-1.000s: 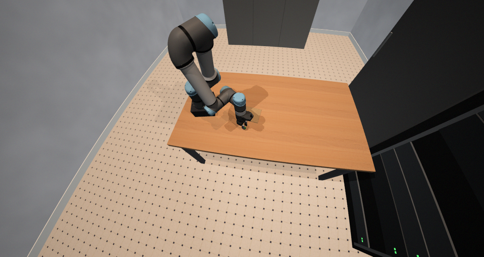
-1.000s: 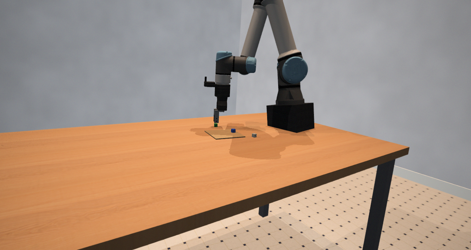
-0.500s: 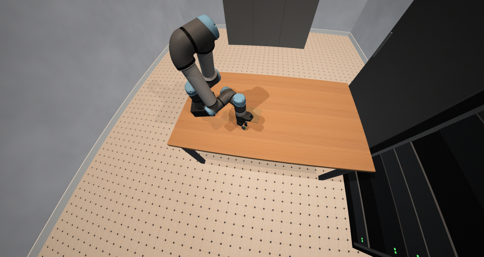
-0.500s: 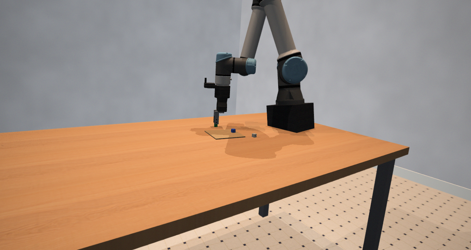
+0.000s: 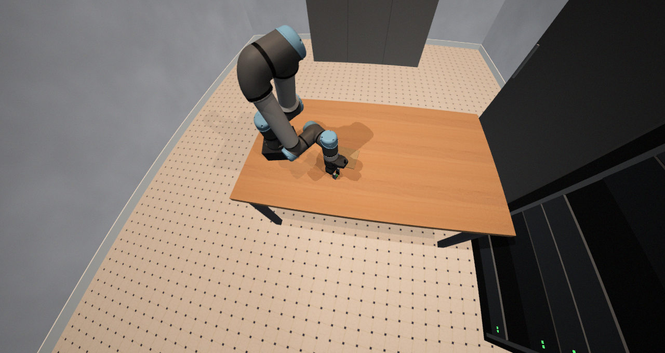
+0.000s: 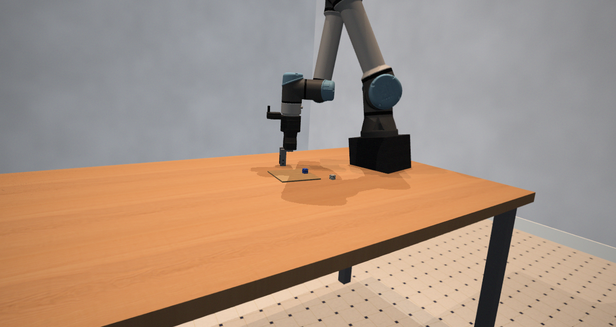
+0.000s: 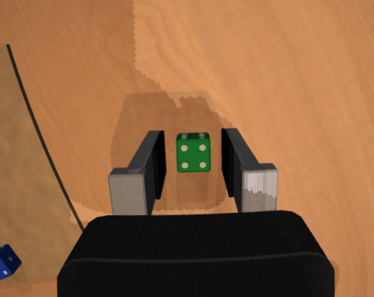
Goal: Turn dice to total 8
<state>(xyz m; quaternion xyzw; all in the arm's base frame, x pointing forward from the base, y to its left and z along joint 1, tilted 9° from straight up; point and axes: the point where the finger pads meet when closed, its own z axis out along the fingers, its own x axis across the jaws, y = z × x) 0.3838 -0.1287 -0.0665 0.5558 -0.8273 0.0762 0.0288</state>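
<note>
Right now my hand is 1 cm above the green die. Round my hand: white die: 23 cm to the left, 7 cm behind, 1 cm below; then mat: 14 cm to the left, 3 cm ahead, 2 cm below; then blue die: 14 cm to the left, 2 cm behind, 1 cm below.
</note>
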